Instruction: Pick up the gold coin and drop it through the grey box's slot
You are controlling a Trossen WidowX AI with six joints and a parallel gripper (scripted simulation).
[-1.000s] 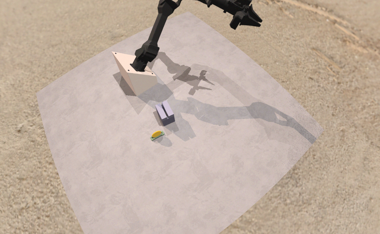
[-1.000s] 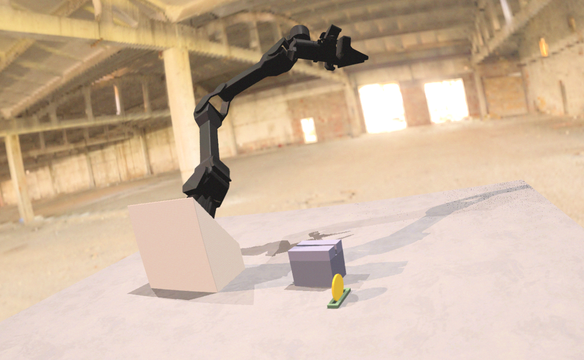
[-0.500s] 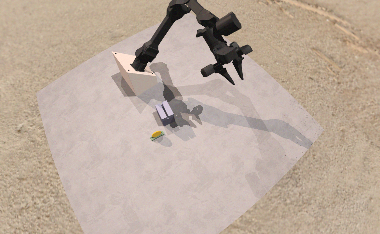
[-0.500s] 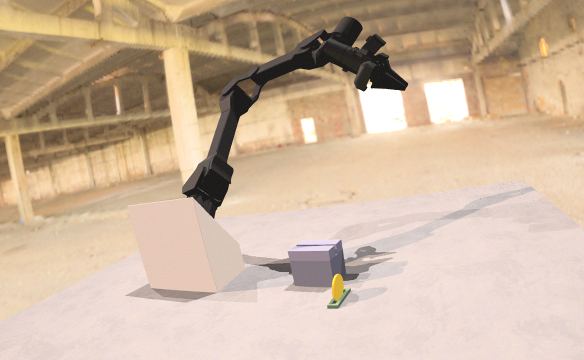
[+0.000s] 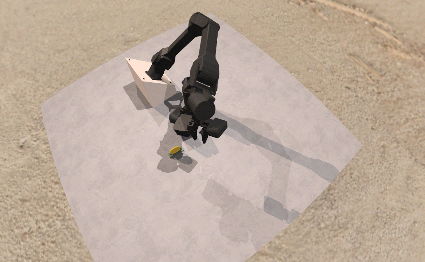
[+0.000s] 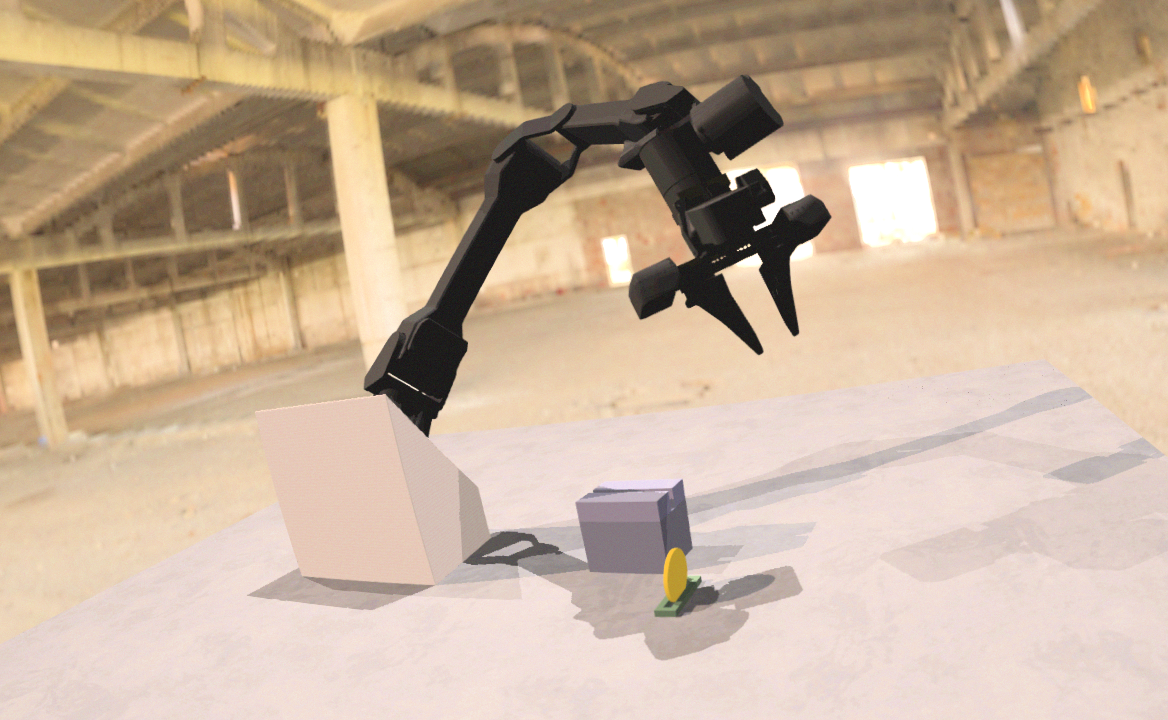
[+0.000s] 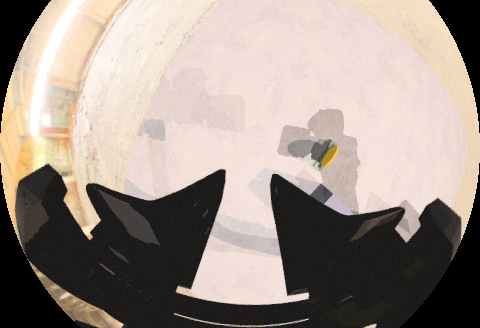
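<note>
The coin lies 110 mm behind my gripper tip, 60 mm to the right of it and 170 mm below it.
</note>
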